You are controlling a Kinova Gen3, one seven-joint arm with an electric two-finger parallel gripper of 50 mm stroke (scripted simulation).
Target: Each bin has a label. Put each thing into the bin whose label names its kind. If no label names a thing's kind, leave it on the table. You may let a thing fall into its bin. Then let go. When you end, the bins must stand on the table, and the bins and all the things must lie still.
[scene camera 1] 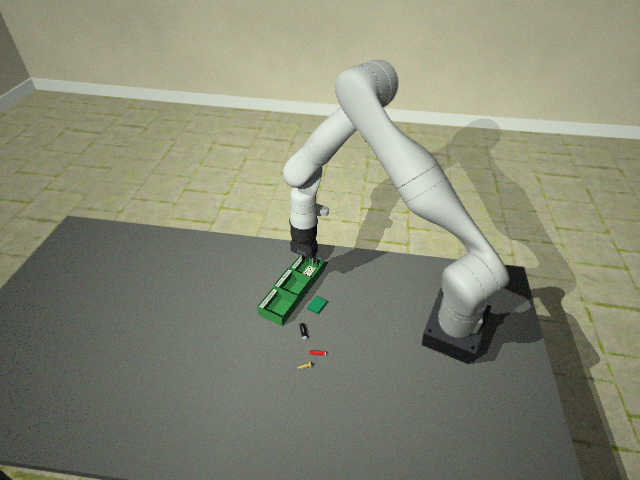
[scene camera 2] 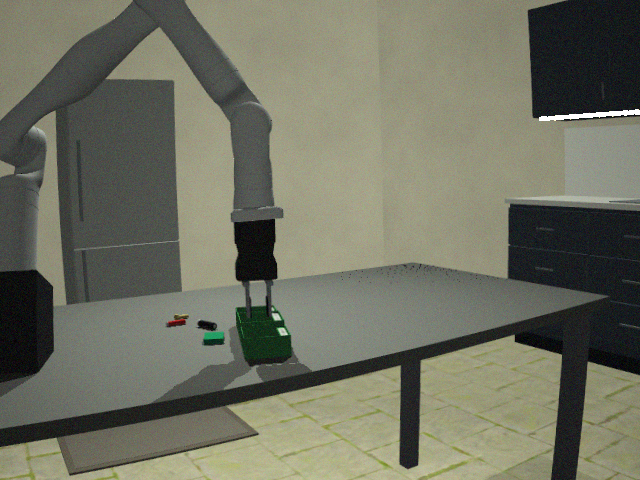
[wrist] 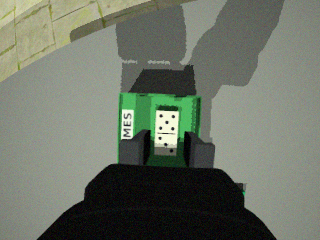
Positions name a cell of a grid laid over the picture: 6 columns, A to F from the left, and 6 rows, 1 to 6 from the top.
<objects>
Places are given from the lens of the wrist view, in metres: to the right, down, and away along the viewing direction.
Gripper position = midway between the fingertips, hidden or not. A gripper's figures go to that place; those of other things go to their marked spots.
my gripper (wrist: D4): 0.01, 0.02, 0.18
green three-compartment bin (wrist: C3): -0.02, -0.01, 0.24
white domino-like tile (wrist: D4): 0.01, 0.01, 0.23
</objects>
